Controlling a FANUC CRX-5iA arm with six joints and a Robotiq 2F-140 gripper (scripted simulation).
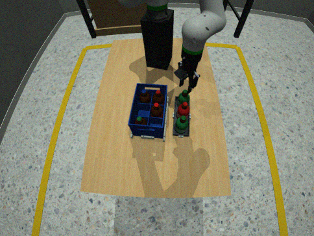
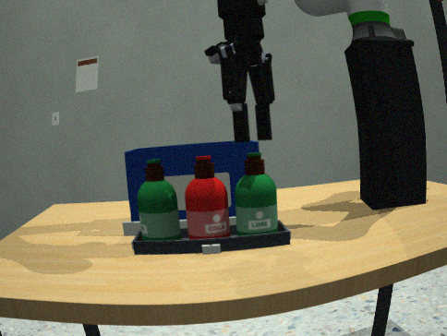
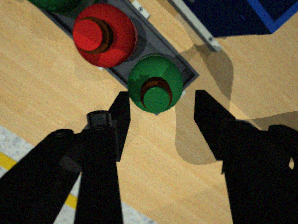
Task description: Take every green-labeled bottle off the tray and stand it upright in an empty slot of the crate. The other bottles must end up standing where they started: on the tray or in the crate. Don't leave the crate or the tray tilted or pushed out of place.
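Now: hand 9 cm short of the red cola bottle, 2 cm to the left of it and 13 cm above it. From my hand the other things lie so: blue crate (6 cm ahead, 22 cm to the right, 13 cm below); tray (9 cm ahead, 2 cm to the right, 20 cm below).
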